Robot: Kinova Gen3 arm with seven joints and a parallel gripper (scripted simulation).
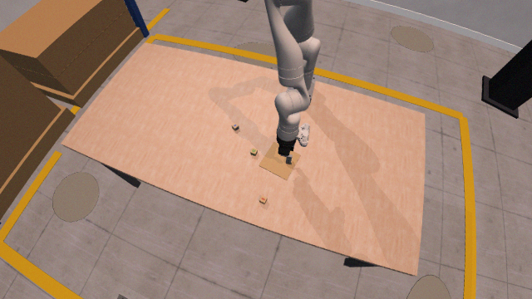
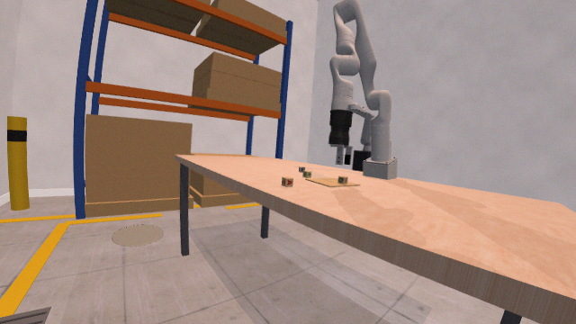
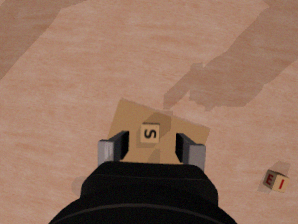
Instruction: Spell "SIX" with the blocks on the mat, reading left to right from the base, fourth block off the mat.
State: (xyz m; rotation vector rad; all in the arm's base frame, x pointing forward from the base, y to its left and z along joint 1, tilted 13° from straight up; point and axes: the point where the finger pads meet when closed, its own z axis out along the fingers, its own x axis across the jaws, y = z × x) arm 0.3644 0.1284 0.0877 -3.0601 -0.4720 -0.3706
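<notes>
My gripper is now 10 mm short of the tan mat, 40 mm to the left of it and 80 mm above it. Round my hand: block: 210 mm ahead, 70 mm below.
</notes>
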